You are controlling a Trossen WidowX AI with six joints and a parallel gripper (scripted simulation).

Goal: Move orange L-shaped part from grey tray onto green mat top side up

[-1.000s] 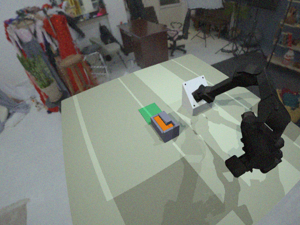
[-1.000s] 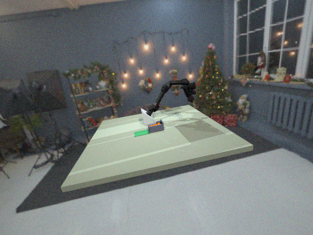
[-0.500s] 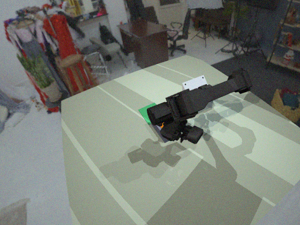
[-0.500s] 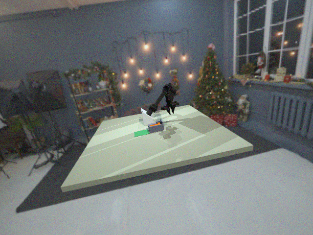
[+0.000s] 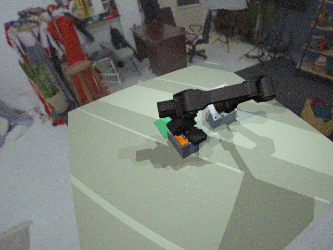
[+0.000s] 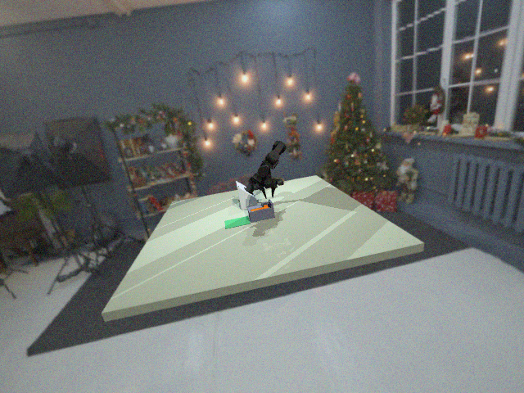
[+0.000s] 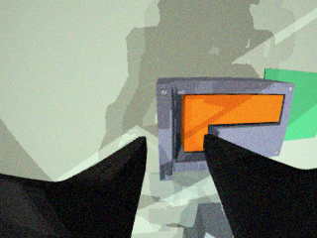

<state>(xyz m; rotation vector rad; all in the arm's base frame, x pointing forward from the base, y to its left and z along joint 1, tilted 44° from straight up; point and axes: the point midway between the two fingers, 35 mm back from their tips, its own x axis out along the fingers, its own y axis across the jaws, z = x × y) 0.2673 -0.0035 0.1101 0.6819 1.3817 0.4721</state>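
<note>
Right now my gripper tip is 2 cm past the orange L-shaped part, 5 cm to the left of it and 7 cm above it. Also, from my gripper tip: green mat: 3 cm behind, 22 cm to the right, 13 cm below.
</note>
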